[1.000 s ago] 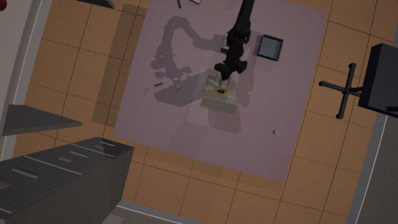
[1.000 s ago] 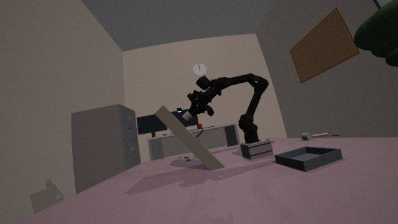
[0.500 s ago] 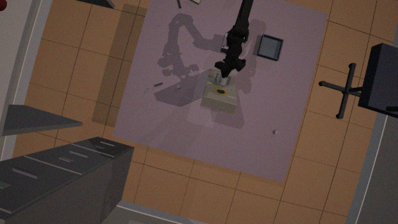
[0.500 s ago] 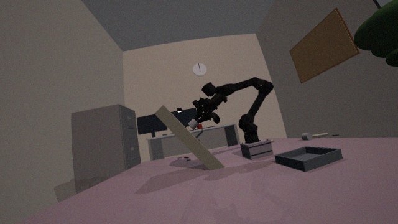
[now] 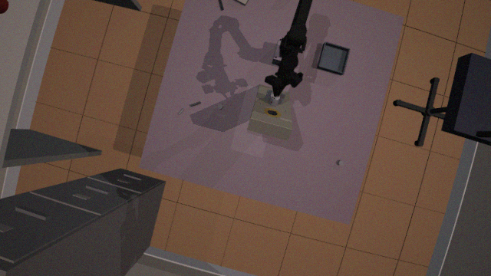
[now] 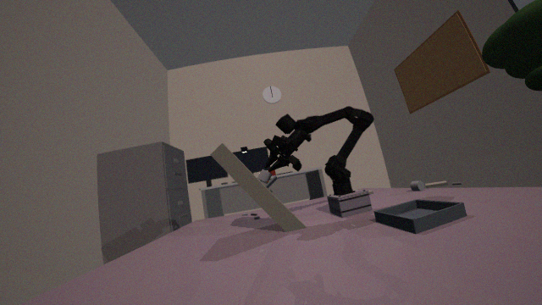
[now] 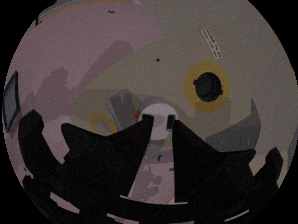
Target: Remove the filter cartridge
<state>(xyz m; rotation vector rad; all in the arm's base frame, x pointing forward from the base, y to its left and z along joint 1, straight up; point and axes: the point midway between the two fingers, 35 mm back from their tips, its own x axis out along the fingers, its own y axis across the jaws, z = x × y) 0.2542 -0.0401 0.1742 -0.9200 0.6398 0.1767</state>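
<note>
My gripper tip is 2 cm above the round filter cartridge and 1 cm short of it. The rest, counted from my gripper tip: grey tray: 34 cm to the left, 30 cm behind, 22 cm below; service panel: 5 cm below, 5 cm ahead, 1 cm to the right.
</note>
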